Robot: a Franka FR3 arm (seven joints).
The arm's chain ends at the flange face. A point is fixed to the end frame.
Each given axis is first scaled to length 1.
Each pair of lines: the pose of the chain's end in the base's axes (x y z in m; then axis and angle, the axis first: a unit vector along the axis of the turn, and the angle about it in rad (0 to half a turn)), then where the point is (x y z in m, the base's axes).
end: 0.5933 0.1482 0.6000 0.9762 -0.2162 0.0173 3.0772
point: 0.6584 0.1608 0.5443
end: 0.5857 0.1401 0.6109 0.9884 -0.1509 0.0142 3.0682
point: 0.6479 0.1606 0.5542
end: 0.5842 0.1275 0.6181 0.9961 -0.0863 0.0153 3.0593
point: 0.6430 0.1553 0.5609
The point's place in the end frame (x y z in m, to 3 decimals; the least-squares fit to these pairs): 0.051 -0.042 0.056
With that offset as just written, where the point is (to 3 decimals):
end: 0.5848 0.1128 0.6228 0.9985 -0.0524 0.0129 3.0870
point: 0.641 0.146 0.566
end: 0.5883 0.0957 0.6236 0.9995 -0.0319 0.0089 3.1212
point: 0.643 0.133 0.568
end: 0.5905 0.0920 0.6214 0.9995 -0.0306 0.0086 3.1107
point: 0.645 0.129 0.565
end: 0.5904 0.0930 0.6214 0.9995 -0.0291 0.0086 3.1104
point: 0.645 0.130 0.565
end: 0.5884 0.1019 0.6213 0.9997 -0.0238 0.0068 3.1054
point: 0.642 0.139 0.565
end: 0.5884 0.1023 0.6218 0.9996 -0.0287 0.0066 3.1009
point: 0.642 0.139 0.565
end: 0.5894 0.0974 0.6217 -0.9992 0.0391 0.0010 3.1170
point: 0.643 0.137 0.567
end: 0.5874 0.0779 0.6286 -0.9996 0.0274 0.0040 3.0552
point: 0.640 0.122 0.576
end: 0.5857 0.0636 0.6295 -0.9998 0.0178 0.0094 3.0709
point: 0.637 0.108 0.576
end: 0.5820 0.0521 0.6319 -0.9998 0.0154 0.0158 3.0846
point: 0.633 0.096 0.577
